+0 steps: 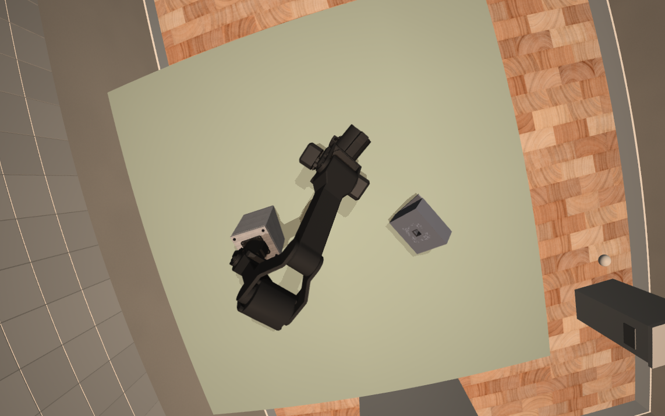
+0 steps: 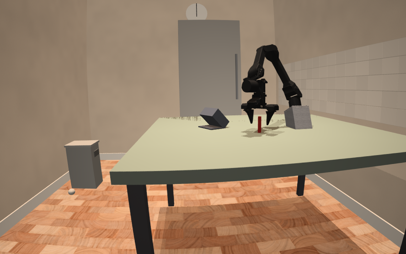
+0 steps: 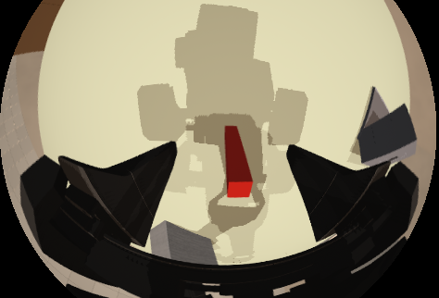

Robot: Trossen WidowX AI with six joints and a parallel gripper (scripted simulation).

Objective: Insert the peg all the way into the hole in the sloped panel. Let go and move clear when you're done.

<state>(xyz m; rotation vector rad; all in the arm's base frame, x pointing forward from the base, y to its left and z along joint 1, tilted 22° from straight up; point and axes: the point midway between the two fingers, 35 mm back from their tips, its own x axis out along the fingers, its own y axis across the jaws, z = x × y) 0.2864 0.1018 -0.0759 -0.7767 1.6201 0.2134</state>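
My hand is 40 mm above the red peg.
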